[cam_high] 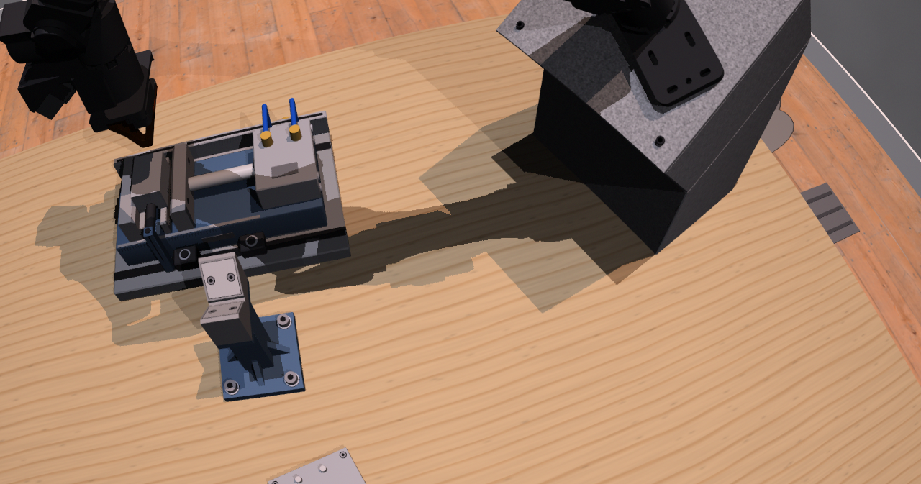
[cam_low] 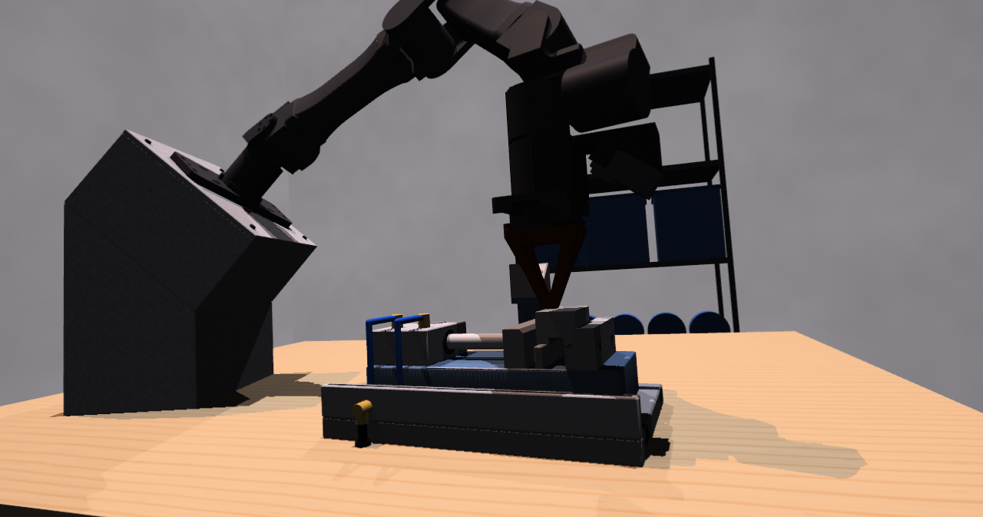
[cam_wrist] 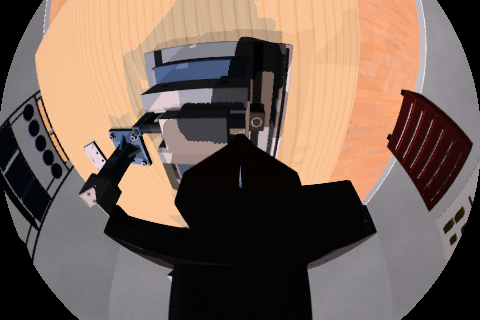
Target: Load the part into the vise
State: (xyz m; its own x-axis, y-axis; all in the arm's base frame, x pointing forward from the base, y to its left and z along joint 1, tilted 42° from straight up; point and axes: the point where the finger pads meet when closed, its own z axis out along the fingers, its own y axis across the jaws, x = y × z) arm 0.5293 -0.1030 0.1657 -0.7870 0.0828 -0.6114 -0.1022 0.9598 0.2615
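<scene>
The grey part lies 1 cm behind my hand, 4 cm to the left of it and 3 cm below it. The rest, counted from my hand: moving jaw 4 cm behind, 4 cm to the left, 4 cm below; work stop rod 1 cm behind, 9 cm to the left, 3 cm below; fixed jaw 2 cm ahead, 5 cm to the left, 4 cm below.
</scene>
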